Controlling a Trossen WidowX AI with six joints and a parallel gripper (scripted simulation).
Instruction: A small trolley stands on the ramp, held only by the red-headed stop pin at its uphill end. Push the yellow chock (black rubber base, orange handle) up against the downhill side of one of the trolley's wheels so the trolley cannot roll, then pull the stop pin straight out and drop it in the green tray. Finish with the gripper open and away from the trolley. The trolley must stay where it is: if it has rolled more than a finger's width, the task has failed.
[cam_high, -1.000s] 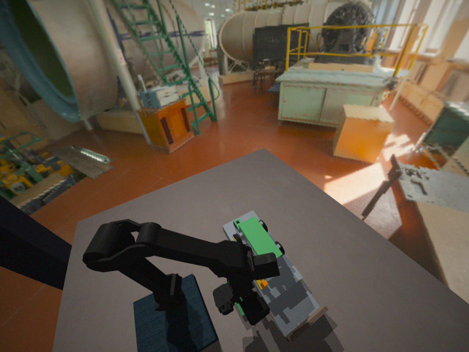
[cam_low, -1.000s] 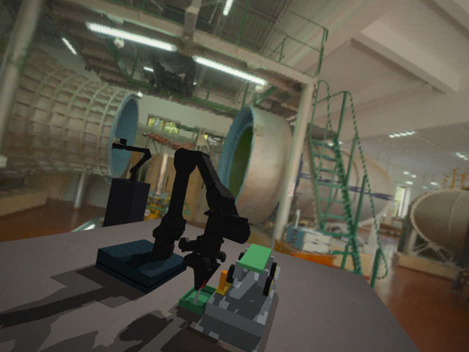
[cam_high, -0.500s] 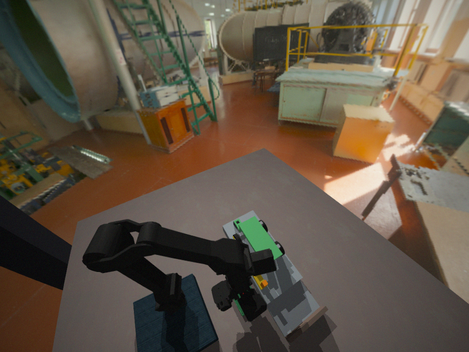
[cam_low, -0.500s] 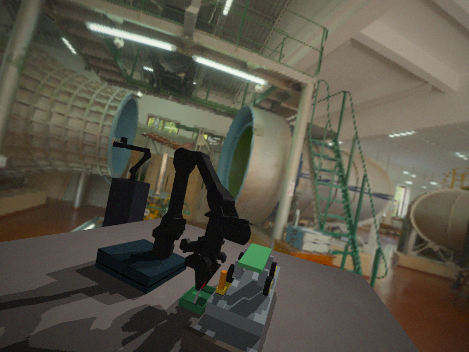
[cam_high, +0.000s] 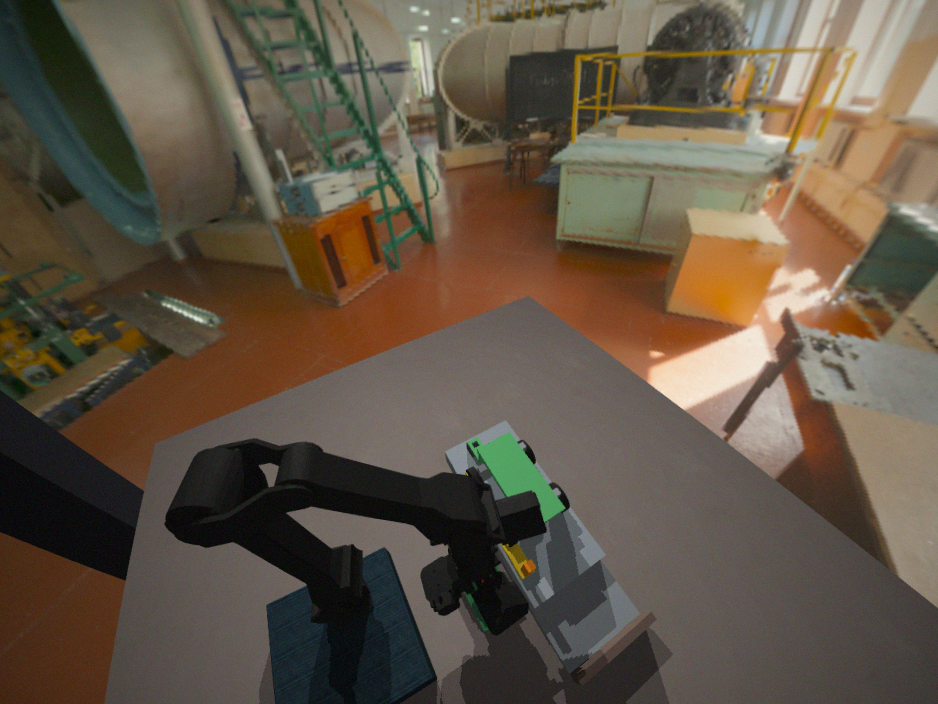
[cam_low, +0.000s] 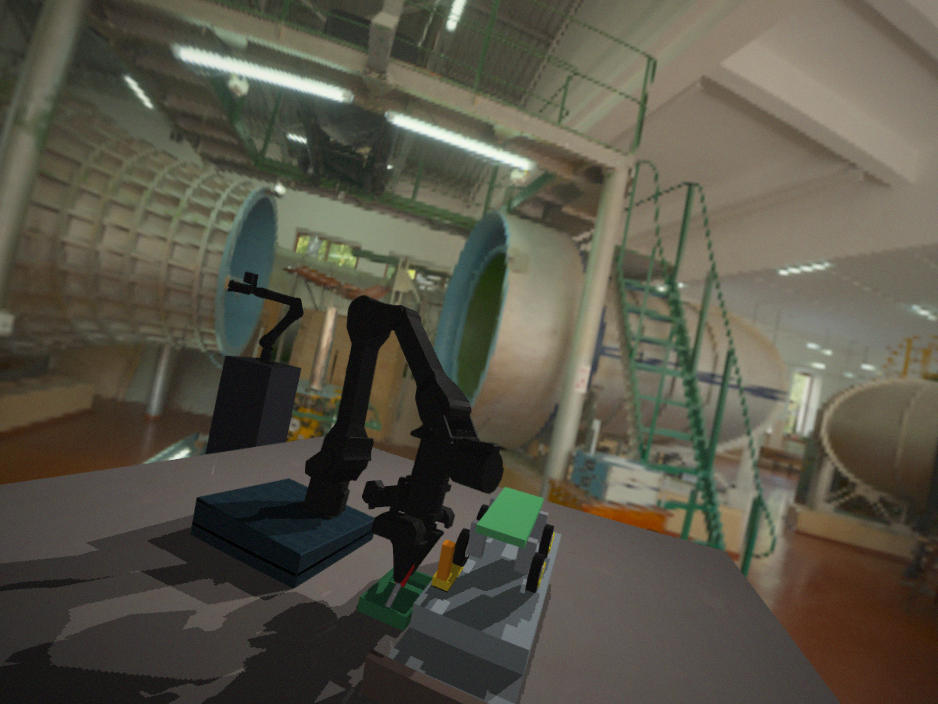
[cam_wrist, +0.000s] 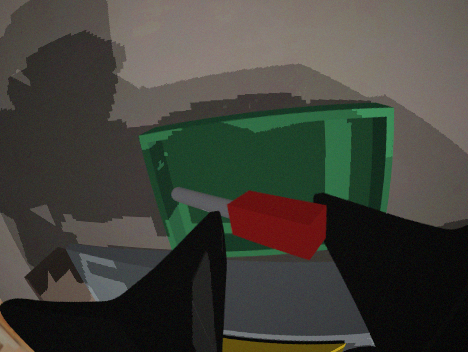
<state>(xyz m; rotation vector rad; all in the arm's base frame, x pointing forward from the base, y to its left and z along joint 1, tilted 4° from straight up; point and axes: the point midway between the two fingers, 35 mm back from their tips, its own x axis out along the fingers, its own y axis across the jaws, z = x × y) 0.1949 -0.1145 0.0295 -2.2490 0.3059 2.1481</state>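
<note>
The red-headed stop pin lies 1 cm to the right of my gripper tip. Also, from my gripper tip: grey ramp (14 cm ahead, 6 cm to the left, 1 cm above); then green tray (4 cm below); then yellow chock (6 cm ahead, 2 cm to the right, 5 cm above).
</note>
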